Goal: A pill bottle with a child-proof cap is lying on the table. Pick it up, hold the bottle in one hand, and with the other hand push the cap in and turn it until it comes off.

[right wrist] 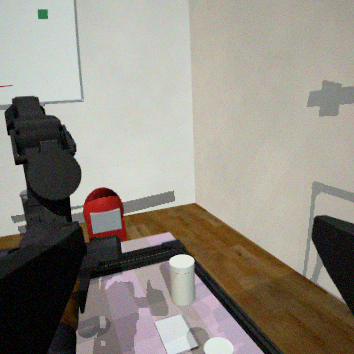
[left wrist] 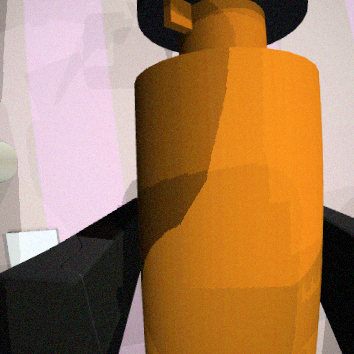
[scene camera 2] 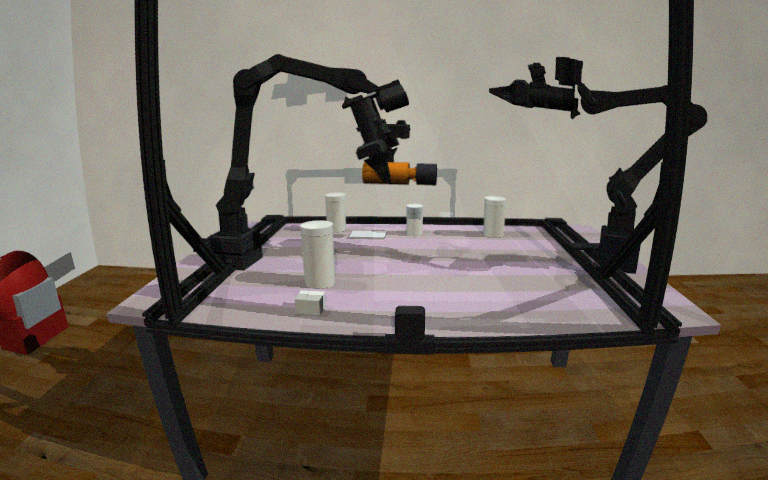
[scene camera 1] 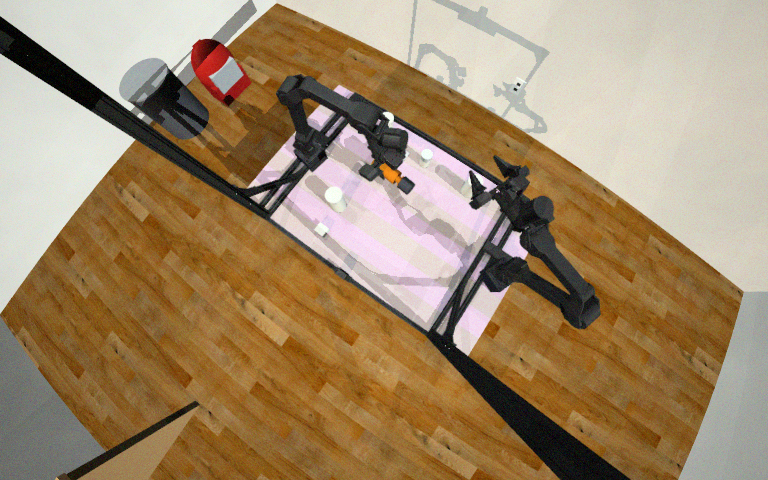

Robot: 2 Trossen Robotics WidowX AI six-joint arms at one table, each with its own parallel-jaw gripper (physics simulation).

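Observation:
The orange pill bottle is held on its side well above the table. Its dark cap is on the neck end, pointing right in scene camera 2. Part of the orange neck shows between body and cap. My left gripper is shut on the bottle's body, one finger on each side. My right gripper is open and empty. It is raised higher than the bottle, to the right of the cap and apart from it.
Several white cylinders stand on the table. A small white box lies near the front. A flat pale card lies at the back. Black rails edge the table.

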